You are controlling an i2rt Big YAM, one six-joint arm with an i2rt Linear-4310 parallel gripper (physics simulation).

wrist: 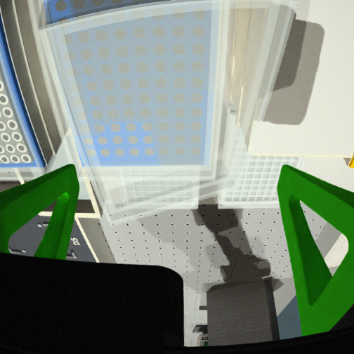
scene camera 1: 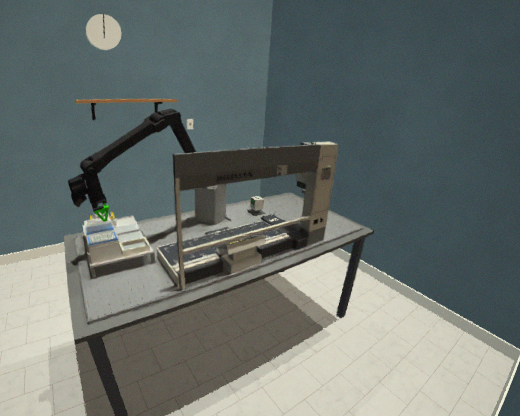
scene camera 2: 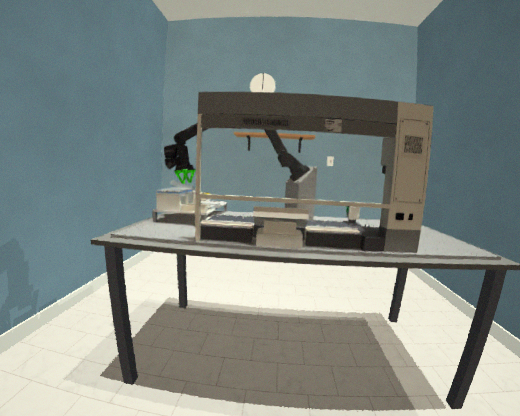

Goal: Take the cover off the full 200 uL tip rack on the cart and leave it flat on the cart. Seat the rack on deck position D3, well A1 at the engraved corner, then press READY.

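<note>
The full tip rack is blue with rows of round tips and stands on the cart. Its clear cover lies askew over it in the wrist view, turned relative to the rack, with a strip of the rack uncovered at the top. Whether the cover touches the rack all round is hard to tell. My gripper is open, above the cart, with nothing held between its green fingers. The dark deck is inside the framed machine. The D3 label and the READY button cannot be made out.
Another blue-rimmed rack stands beside the full one. Clear gridded pieces and a white box are nearby. The machine's upright post stands right of the cart. A small white box stands behind the deck.
</note>
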